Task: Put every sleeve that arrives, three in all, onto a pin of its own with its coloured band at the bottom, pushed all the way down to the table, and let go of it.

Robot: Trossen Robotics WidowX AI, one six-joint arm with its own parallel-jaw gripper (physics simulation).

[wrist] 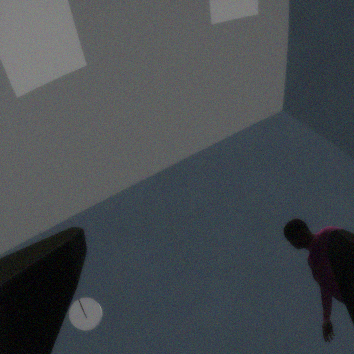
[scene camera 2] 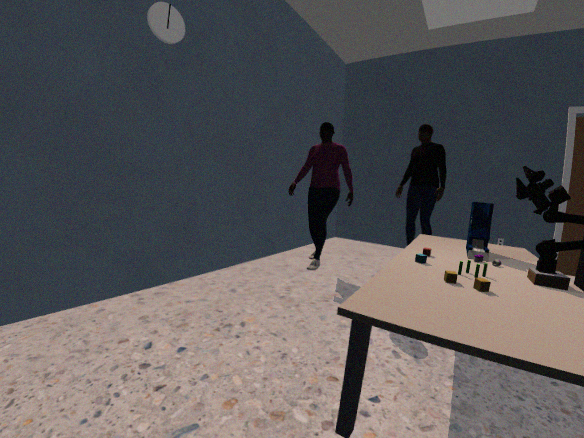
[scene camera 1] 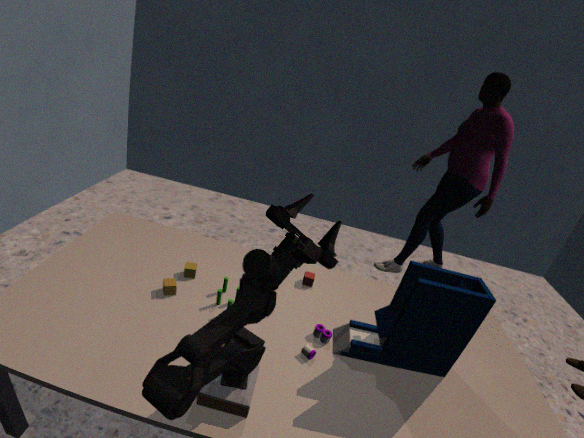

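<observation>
Two sleeves (scene camera 1: 319, 331) (scene camera 1: 326, 336) stand upright side by side, magenta bands at the top, before the blue chute. A third sleeve (scene camera 1: 308, 351) (scene camera 2: 496, 262) lies on its side near them, its magenta band toward the chute in scene camera 1. Several thin green pins (scene camera 1: 225, 284) (scene camera 1: 219, 297) (scene camera 2: 460, 268) (scene camera 2: 477, 270) stand upright on the table with no sleeve visible on them; the arm partly hides them in scene camera 1. My gripper (scene camera 1: 326, 209) (scene camera 2: 521, 174) (wrist: 211, 243) is open and empty, high above the table, pointing up and away from the sleeves.
The blue chute (scene camera 1: 435, 320) (scene camera 2: 480, 222) stands beyond the sleeves. Two yellow cubes (scene camera 1: 190, 270) (scene camera 1: 170, 286) (scene camera 2: 450, 276) (scene camera 2: 482, 284) lie near the pins. A red cube (scene camera 1: 309, 279) (scene camera 2: 427, 252) and a teal block (scene camera 2: 421, 258) lie farther off. Two people (scene camera 2: 326, 165) (scene camera 2: 425, 165) are beyond the table.
</observation>
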